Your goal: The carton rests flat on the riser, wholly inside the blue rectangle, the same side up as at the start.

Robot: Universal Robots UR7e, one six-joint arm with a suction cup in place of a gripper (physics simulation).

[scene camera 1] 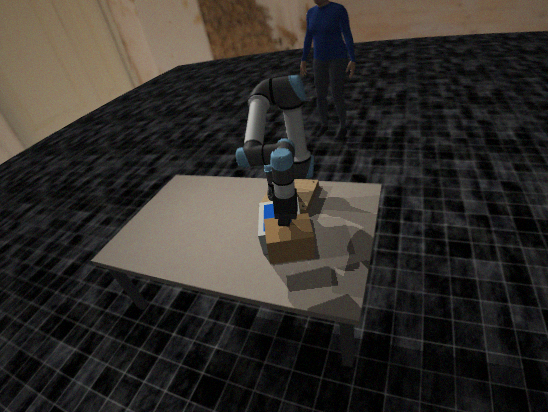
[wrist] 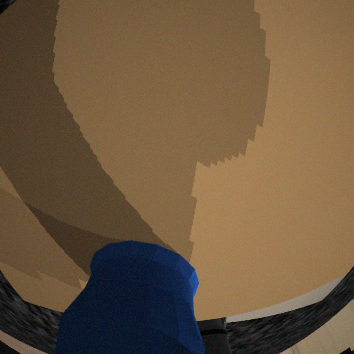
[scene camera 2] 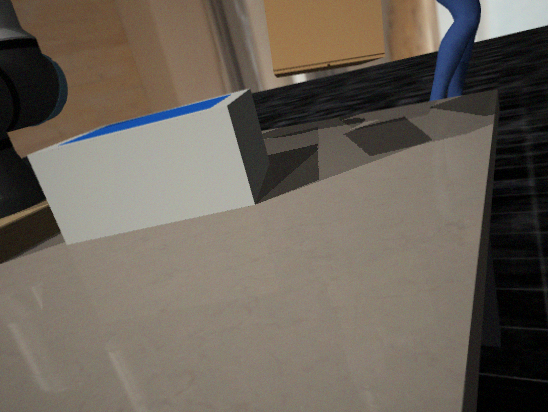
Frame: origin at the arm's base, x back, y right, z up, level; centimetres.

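Where they show: end effector, tool point: (wrist: 149,256).
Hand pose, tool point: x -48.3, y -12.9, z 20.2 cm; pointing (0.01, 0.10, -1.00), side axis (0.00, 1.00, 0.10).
Note:
Each offset is from my tool point to the centre of the thing. Level surfaces: height alone.
The brown carton {dx -3.1, dy -0.3, dz -5.6 cm} (scene camera 1: 291,245) (scene camera 2: 327,35) (wrist: 280,165) hangs level in the air from my suction gripper (scene camera 1: 284,223) (wrist: 145,250), whose blue cup sits on its top face. In the second scene view the carton's underside is higher than the top of the white riser {dx +20.2, dy +8.5, dz -18.4 cm} (scene camera 1: 262,235) (scene camera 2: 150,180), and the carton is to the right of it. The blue rectangle {dx +20.2, dy +8.5, dz -12.4 cm} (scene camera 1: 268,212) (scene camera 2: 150,120) shows on the riser's top; in the first scene view the carton and the gripper hide part of it.
The table {dz -24.5 cm} (scene camera 1: 200,235) (scene camera 2: 300,300) carries the riser and a low wooden block (scene camera 1: 308,187) (scene camera 2: 25,227) near the arm's base. A person in a blue top (scene camera 1: 330,32) stands behind the table. Blue-clad legs (scene camera 2: 452,55) show behind it in the second scene view.

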